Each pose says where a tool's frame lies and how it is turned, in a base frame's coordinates. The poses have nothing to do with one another.
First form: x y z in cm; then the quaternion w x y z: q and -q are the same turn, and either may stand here.
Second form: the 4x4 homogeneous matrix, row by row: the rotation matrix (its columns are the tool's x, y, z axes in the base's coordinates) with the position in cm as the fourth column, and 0 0 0 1 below. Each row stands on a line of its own. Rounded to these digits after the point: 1 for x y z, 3 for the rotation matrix.
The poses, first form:
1: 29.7 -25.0 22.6 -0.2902 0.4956 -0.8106 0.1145
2: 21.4 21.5 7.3 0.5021 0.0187 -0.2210 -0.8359
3: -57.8 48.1 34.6 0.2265 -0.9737 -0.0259 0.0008
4: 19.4 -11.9 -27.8 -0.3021 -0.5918 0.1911 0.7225
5: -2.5 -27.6 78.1 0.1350 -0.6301 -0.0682 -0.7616
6: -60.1 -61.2 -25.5 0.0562 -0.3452 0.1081 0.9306
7: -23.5 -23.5 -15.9 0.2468 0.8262 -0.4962 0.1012
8: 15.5 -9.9 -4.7 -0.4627 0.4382 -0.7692 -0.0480
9: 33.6 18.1 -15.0 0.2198 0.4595 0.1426 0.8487
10: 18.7 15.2 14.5 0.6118 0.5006 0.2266 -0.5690
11: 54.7 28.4 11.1 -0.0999 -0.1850 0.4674 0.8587
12: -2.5 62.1 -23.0 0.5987 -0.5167 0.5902 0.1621
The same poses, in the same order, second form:
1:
-0.340 -0.737 0.584 29.7
-0.870 0.483 0.102 -25.0
-0.357 -0.473 -0.805 22.6
0 0 0 1

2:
-0.495 0.831 -0.253 21.4
-0.848 -0.398 0.351 21.5
0.191 0.388 0.902 7.3
0 0 0 1

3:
0.999 0.050 -0.013 -57.8
0.051 -0.896 0.441 48.1
0.010 -0.441 -0.897 34.6
0 0 0 1

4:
-0.117 0.210 -0.971 19.4
-0.663 -0.744 -0.081 -11.9
-0.740 0.634 0.227 -27.8
0 0 0 1

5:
-0.169 0.292 0.941 -2.5
-0.120 -0.954 0.274 -27.6
0.978 -0.066 0.197 78.1
0 0 0 1

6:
-0.755 -0.179 -0.630 -60.1
0.030 -0.970 0.240 -61.2
-0.655 0.162 0.738 -25.5
0 0 0 1

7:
0.487 -0.870 -0.078 -23.5
-0.770 -0.386 -0.508 -23.5
0.412 0.307 -0.858 -15.9
0 0 0 1

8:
-0.188 -0.718 0.670 15.5
-0.630 0.611 0.479 -9.9
-0.754 -0.332 -0.567 -4.7
0 0 0 1

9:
-0.481 -0.242 0.843 33.6
0.504 -0.863 0.040 18.1
0.717 0.444 0.537 -15.0
0 0 0 1

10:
0.250 0.923 -0.292 18.7
-0.469 -0.149 -0.870 15.2
-0.847 0.355 0.396 14.5
0 0 0 1

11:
-0.912 -0.001 -0.411 54.7
-0.344 -0.543 0.766 28.4
-0.224 0.840 0.495 11.1
0 0 0 1

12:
0.251 -0.804 0.539 -2.5
-0.416 0.414 0.810 62.1
-0.874 -0.427 -0.231 -23.0
0 0 0 1

